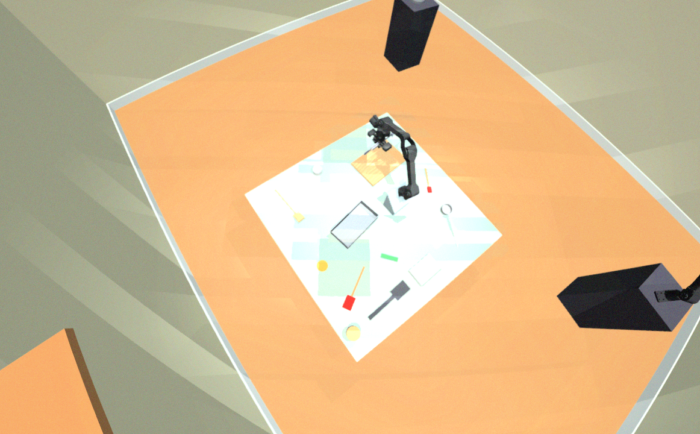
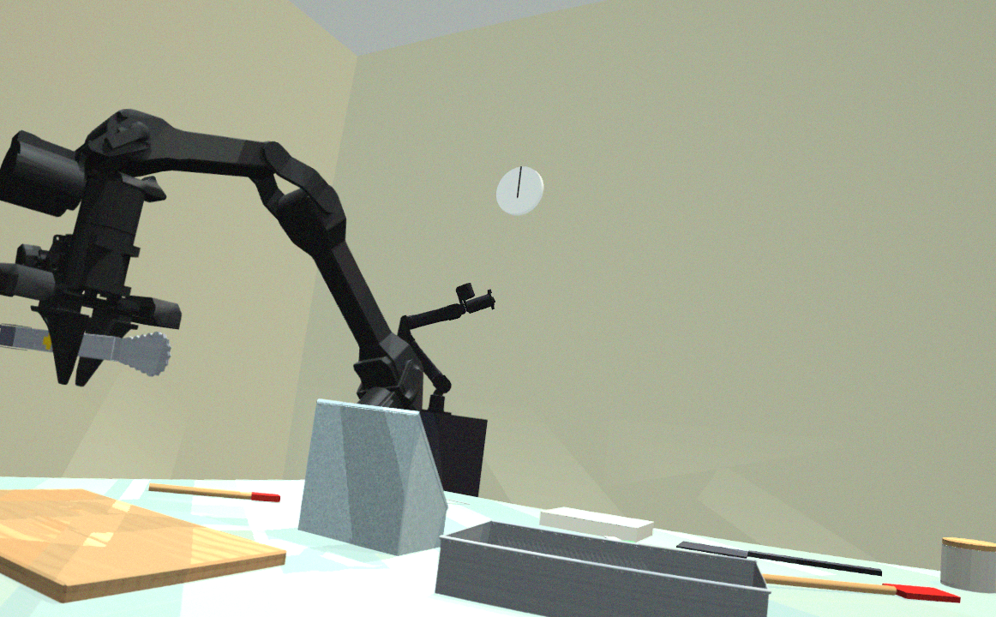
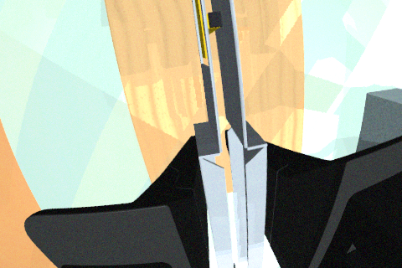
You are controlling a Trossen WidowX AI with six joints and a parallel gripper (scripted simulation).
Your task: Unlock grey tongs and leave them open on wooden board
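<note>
The wooden board lies 20 mm behind my gripper tip, 40 mm to the left of it and 140 mm below it. Also, from my gripper tip: red-tipped brush 240 mm behind, 370 mm to the left, 150 mm below; pale block 160 mm ahead, 860 mm to the left, 140 mm below; grey roasting tin 400 mm ahead, 370 mm to the left, 120 mm below.
</note>
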